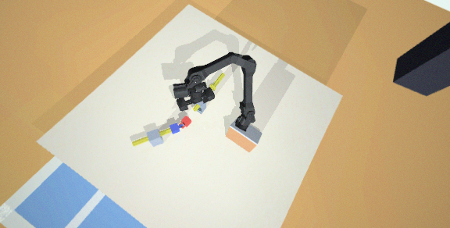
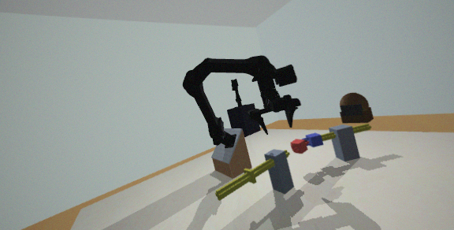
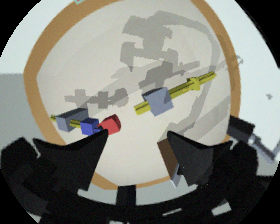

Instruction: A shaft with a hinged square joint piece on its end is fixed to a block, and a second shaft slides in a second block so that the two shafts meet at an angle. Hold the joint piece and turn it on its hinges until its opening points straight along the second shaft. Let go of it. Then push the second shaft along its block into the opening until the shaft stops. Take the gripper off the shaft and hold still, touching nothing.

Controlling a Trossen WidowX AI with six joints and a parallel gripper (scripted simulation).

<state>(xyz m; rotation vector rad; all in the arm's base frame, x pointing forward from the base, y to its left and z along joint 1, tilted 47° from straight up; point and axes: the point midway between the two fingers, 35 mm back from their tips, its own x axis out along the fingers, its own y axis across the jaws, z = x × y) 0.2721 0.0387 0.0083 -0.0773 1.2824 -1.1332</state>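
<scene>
Right now my gripper tip is 20 mm short of the red square joint piece, 80 mm to the right of it and 80 mm above it.
</scene>
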